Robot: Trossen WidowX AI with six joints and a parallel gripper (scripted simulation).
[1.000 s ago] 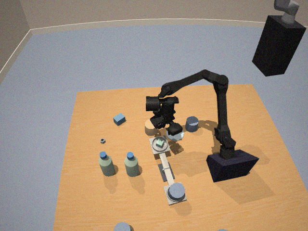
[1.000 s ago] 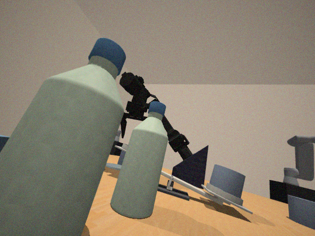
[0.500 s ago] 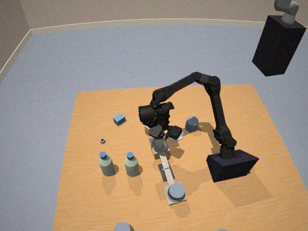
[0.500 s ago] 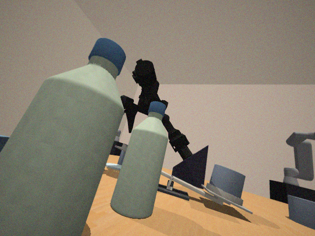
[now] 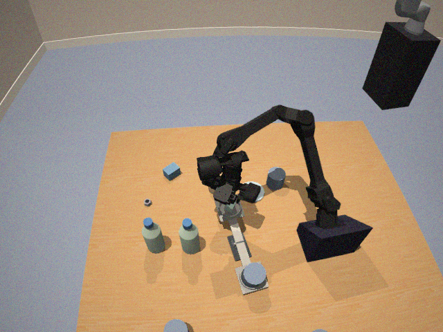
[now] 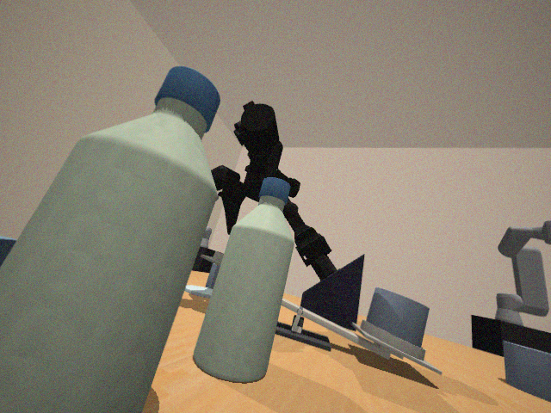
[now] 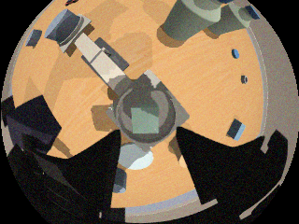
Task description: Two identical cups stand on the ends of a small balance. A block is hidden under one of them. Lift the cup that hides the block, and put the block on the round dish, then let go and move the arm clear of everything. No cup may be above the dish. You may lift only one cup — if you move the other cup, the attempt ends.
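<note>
Right now my gripper tip is 4 cm above the pale green block. The rest, counted from my gripper tip: grey-blue cup 1 cm behind, 28 cm to the left, 6 cm below; then tan cylinder 1 cm behind, 16 cm to the right, 9 cm below; then pale blue round dish 12 cm behind, 10 cm to the right, 12 cm below.
</note>
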